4 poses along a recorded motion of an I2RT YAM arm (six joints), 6.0 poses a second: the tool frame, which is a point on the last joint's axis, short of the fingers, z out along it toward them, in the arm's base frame.
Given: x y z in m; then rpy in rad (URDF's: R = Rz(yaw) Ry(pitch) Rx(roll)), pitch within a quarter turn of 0, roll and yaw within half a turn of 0.
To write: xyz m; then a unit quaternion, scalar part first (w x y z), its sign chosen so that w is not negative. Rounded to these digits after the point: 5 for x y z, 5 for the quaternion.
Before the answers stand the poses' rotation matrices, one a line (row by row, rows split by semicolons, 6 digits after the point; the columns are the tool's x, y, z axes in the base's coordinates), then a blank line. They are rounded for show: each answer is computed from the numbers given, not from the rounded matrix.
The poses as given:
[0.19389 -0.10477 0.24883 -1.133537 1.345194 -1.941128]
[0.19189 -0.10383 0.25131 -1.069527 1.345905 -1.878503]
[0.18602 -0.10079 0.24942 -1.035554 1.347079 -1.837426]
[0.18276 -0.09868 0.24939 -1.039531 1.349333 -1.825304]
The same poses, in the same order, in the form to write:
-0.080960 0.714316 0.695125; -0.208529 0.669841 -0.712621; -0.974660 -0.202647 0.094725
-0.067541 0.716892 0.693905; -0.212526 0.669193 -0.712048; -0.974818 -0.195565 0.107160
-0.058455 0.713011 0.698712; -0.214016 0.674685 -0.706398; -0.975079 -0.190828 0.113157
-0.055303 0.702070 0.709957; -0.212582 0.686463 -0.695397; -0.975577 -0.189381 0.111284

[0.19389 -0.10477 0.24883 0.64877 0.19652 0.64344 -0.35561]
[0.19189 -0.10383 0.25131 0.65361 0.19755 0.63827 -0.35550]
[0.18602 -0.10079 0.24942 0.65753 0.19602 0.63639 -0.35247]
[0.18276 -0.09868 0.24939 0.66001 0.19167 0.63845 -0.34645]

